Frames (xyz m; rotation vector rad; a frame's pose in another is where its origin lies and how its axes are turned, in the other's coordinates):
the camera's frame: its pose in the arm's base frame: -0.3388 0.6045 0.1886 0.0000 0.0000 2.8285
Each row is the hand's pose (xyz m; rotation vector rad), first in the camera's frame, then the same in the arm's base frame.
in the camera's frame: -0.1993 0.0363 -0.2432 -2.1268 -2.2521 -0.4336
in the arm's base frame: -0.1604 0.5086 -0.0546 1.7504 -2.2673 -0.0428
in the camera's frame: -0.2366 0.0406 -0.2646 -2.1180 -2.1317 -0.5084
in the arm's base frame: -0.1262 0.4930 -0.0760 1.6516 -2.2554 0.0578
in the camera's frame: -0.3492 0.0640 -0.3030 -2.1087 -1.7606 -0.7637
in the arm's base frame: -0.0263 0.4361 -0.1144 1.3094 -2.1887 0.2718
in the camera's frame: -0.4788 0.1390 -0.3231 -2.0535 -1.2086 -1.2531
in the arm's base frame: 0.0739 0.3248 -0.1345 0.7708 -1.9559 0.3639
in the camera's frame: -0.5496 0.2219 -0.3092 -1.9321 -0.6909 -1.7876
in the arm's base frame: 0.1157 0.2241 -0.1206 0.3091 -1.6350 0.2389
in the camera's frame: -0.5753 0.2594 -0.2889 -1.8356 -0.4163 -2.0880
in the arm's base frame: 0.1286 0.1805 -0.1003 0.0959 -1.4405 0.1055
